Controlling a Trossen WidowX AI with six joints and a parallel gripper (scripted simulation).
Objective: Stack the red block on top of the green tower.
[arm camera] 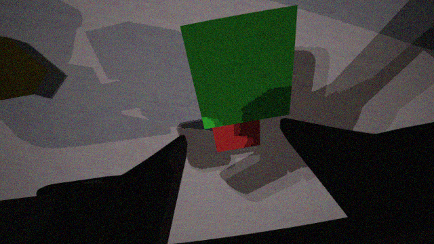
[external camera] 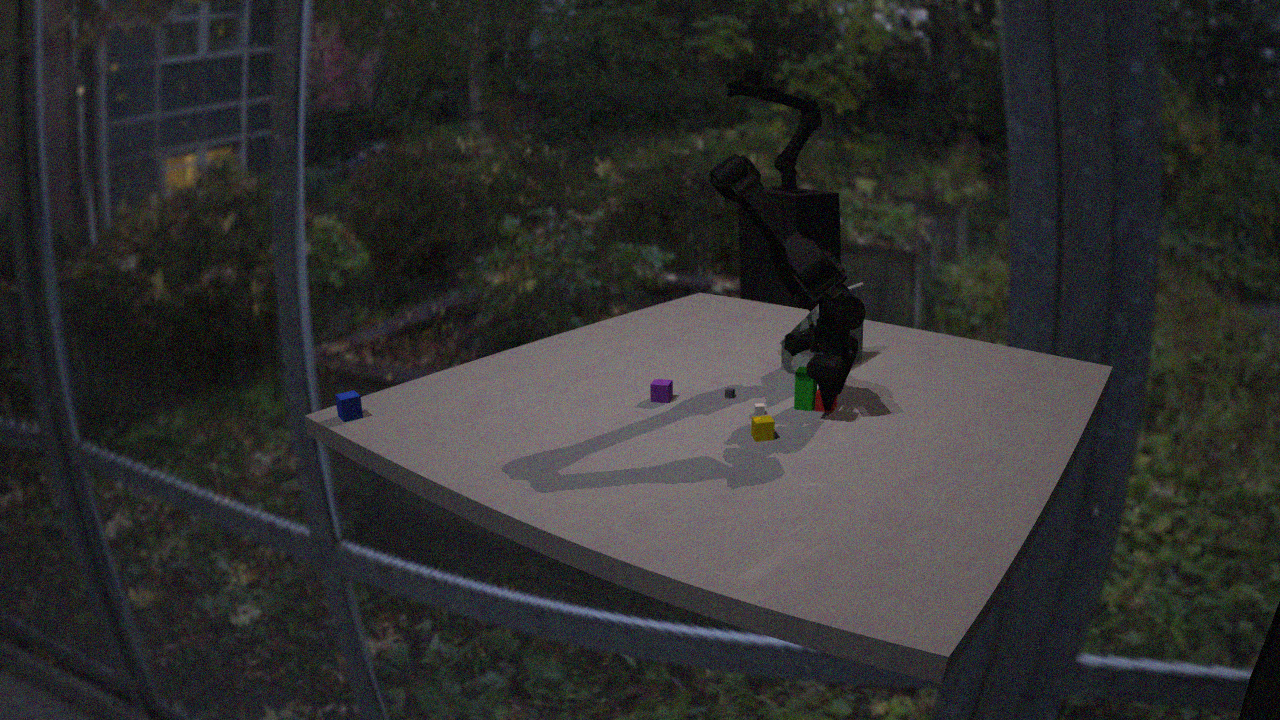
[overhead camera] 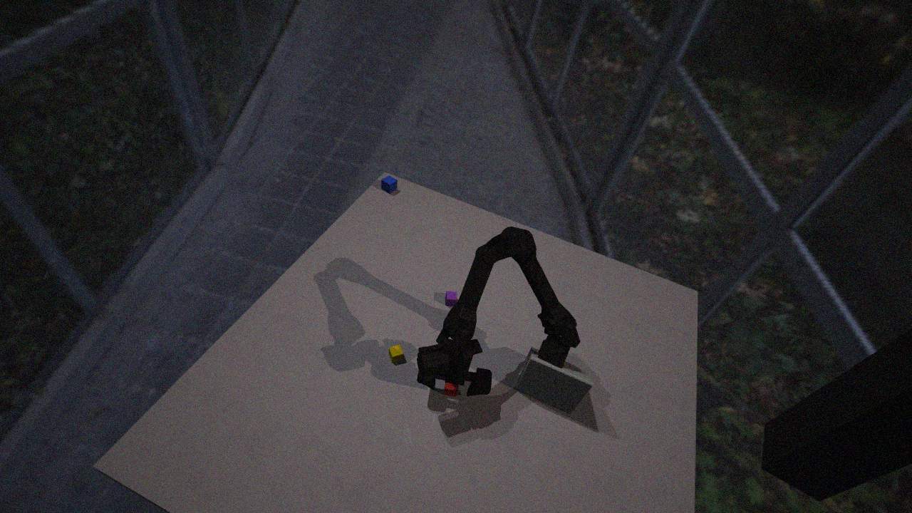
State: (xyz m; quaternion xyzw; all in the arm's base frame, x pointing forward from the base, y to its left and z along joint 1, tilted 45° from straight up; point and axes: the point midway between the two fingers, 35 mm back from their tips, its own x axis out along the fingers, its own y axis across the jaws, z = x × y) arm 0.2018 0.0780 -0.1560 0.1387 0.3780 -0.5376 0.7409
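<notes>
The small white cube is 100 mm ahead of my gripper tip, 90 mm to the right of it and 10 mm below it. From my gripper tip the other things lie so: red block: 10 mm to the right; tiny dark cube: 190 mm to the right, 70 mm ahead, 10 mm below; yellow cube: 190 mm ahead, 10 mm to the right.
</notes>
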